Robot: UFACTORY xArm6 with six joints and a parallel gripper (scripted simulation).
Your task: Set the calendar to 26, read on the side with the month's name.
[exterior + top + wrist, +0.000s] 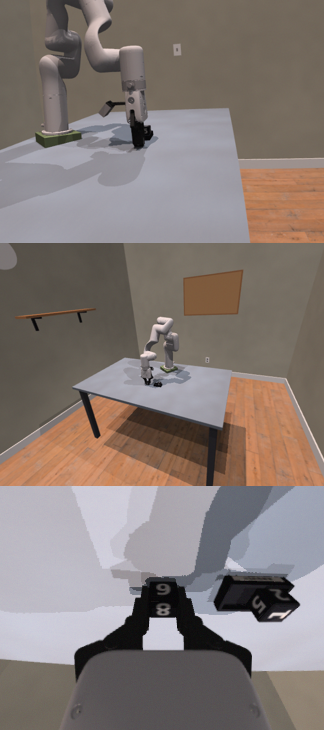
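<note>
Right now my hand is 1 cm above the black cube. Also, from my hand: black calendar tray: 3 cm behind, 10 cm to the left, 2 cm below.
</note>
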